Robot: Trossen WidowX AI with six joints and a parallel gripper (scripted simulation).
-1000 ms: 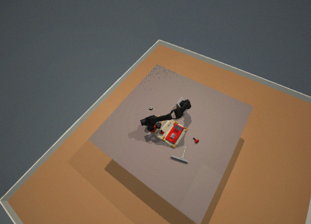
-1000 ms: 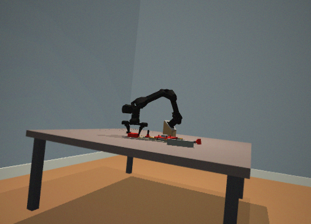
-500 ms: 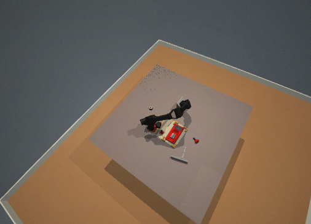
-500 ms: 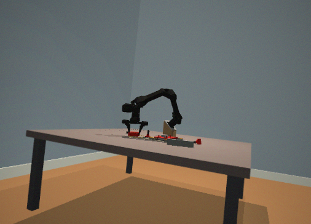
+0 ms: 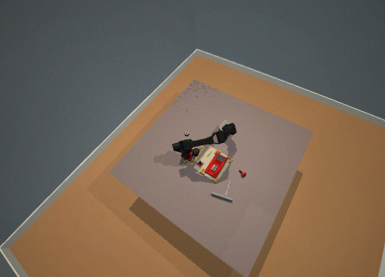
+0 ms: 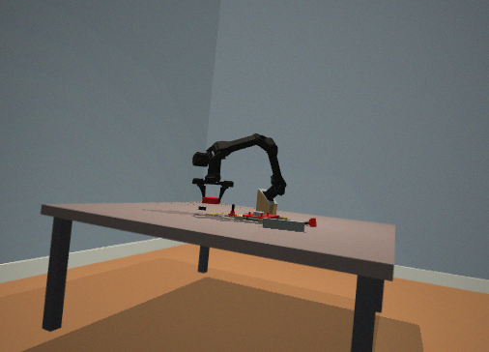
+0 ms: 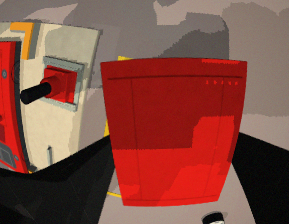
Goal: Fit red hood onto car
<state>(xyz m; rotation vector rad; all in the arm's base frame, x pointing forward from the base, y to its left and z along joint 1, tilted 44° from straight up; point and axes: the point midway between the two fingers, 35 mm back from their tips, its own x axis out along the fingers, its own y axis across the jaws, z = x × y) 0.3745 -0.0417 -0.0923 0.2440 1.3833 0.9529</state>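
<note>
My gripper tip is now 200 mm to the right of the pale jig plate, 90 mm past it and 50 mm above it. From my gripper tip the other things lie so: red hood (10 mm above).
</note>
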